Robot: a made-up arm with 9 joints. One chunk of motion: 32 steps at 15 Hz.
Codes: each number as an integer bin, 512 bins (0 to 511) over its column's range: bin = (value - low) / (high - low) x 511, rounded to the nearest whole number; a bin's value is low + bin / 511 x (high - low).
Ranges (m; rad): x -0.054..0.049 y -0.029..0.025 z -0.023..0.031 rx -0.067..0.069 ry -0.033..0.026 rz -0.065..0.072
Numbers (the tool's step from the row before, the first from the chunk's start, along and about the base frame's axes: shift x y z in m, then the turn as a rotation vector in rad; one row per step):
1: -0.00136 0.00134 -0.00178 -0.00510 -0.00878 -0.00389
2: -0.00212 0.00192 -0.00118 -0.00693 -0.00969 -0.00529
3: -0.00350 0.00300 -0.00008 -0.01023 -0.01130 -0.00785
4: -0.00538 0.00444 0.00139 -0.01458 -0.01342 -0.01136
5: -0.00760 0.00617 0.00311 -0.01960 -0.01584 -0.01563
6: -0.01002 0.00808 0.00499 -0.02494 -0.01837 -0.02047
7: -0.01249 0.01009 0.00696 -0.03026 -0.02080 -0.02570
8: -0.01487 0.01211 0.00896 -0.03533 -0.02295 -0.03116
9: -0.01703 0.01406 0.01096 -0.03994 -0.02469 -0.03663
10: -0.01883 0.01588 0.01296 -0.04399 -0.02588 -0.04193
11: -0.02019 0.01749 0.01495 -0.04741 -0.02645 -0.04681
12: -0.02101 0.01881 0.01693 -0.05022 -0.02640 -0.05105
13: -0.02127 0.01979 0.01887 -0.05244 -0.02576 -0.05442
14: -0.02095 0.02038 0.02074 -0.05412 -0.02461 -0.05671
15: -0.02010 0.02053 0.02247 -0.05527 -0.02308 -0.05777
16: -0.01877 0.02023 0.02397 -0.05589 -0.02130 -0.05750
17: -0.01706 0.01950 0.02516 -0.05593 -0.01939 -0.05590
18: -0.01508 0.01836 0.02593 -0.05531 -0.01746 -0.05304
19: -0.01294 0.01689 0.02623 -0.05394 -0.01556 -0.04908
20: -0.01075 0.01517 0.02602 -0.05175 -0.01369 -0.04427
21: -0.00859 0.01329 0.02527 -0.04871 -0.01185 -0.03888
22: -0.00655 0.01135 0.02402 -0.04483 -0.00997 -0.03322
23: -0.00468 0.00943 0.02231 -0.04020 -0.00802 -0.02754
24: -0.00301 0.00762 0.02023 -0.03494 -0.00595 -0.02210
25: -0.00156 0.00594 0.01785 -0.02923 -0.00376 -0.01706
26: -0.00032 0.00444 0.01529 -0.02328 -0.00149 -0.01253
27: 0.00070 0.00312 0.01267 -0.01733 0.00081 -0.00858
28: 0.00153 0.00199 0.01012 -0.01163 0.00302 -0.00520
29: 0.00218 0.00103 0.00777 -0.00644 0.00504 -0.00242
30: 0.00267 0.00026 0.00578 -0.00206 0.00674 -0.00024
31: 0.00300 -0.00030 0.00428 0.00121 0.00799 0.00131
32: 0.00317 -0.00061 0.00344 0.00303 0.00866 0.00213
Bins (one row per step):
1: 261 287 201 233 210 228
2: 257 293 206 226 202 223
3: 251 303 217 213 188 213
4: 241 316 231 197 170 200
5: 230 333 247 178 149 184
6: 218 351 265 158 127 166
7: 206 370 284 138 106 147
8: 194 389 302 119 87 126
9: 183 407 321 102 72 106
10: 174 425 340 86 62 86
11: 168 440 359 74 57 68
12: 164 452 378 63 57 52
13: 162 462 396 55 63 39
14: 164 467 414 48 73 31
15: 168 469 430 44 86 27
16: 175 466 444 42 101 28
17: 183 459 456 42 118 34
18: 193 448 463 44 135 45
19: 204 434 466 49 151 59
20: 215 418 464 57 167 77
21: 225 400 457 69 183 97
22: 235 382 445 83 199 119
23: 245 364 429 101 216 140
24: 253 347 409 120 234 160
25: 260 331 387 142 253 179
26: 266 316 362 164 273 196
27: 271 304 338 187 293 210
28: 275 293 313 208 312 223
29: 279 284 291 228 329 233
30: 281 277 272 244 344 242
31: 283 272 258 256 355 247
32: 284 269 250 263 361 250

